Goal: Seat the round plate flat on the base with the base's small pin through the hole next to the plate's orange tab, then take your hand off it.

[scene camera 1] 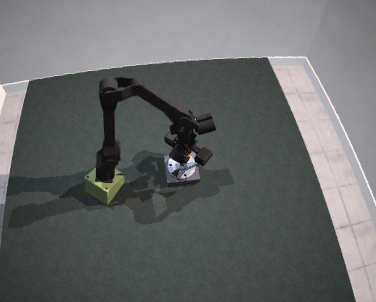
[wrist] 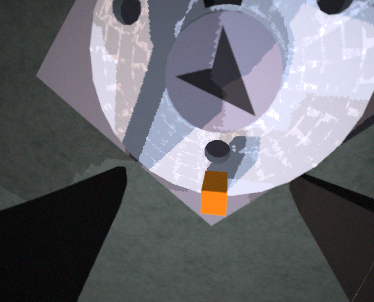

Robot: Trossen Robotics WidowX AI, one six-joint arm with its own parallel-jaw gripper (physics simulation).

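Frame: origin at the arm's base, x ahead, y left, z up, level; metres.
Where they show: gripper, fingertip midpoint: (scene camera 1: 190,157) (wrist: 209,177); arm's base at its link origin: (scene camera 1: 104,175).
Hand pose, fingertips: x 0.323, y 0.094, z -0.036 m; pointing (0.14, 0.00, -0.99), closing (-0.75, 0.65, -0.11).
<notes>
Things, the pixels of their top centre, and the offset from my fingertips. "*": a spot on its surface instead. Level surfaces: height alone.
- round white plate at its top centre: (wrist: 220,81) (scene camera 1: 181,163) dx -0.035, dy -0.040, dz +0.029 m
- square grey-purple base at its top centre: (wrist: 221,78) (scene camera 1: 181,164) dx -0.035, dy -0.039, dz +0.017 m
- hole at a spot on its surface: (wrist: 217,150) * dx -0.013, dy -0.011, dz +0.000 m
- dark green floor at its surface level: dz -0.025 m
The round white plate (scene camera 1: 173,170) (wrist: 335,65) lies over the square grey-purple base (scene camera 1: 184,182) (wrist: 62,75) and looks about flat. Its orange tab (scene camera 1: 189,155) (wrist: 214,202) points to a corner of the base in the wrist view. The hole (wrist: 217,150) next to the tab looks dark; I cannot tell whether the pin is in it. A round centre with a dark arrow mark (wrist: 215,80) shows inside the plate. My gripper (scene camera 1: 192,157) (wrist: 209,177) is open and empty, its fingers on either side of the tab, apart from it. The arm hides part of the plate in the scene view.
The arm stands on a yellow-green block (scene camera 1: 106,191) left of the base in the scene view. Arm shadows cross the dark green floor (scene camera 1: 240,240). Pale tiles (scene camera 1: 330,160) and a wall lie beyond the floor's right edge.
</notes>
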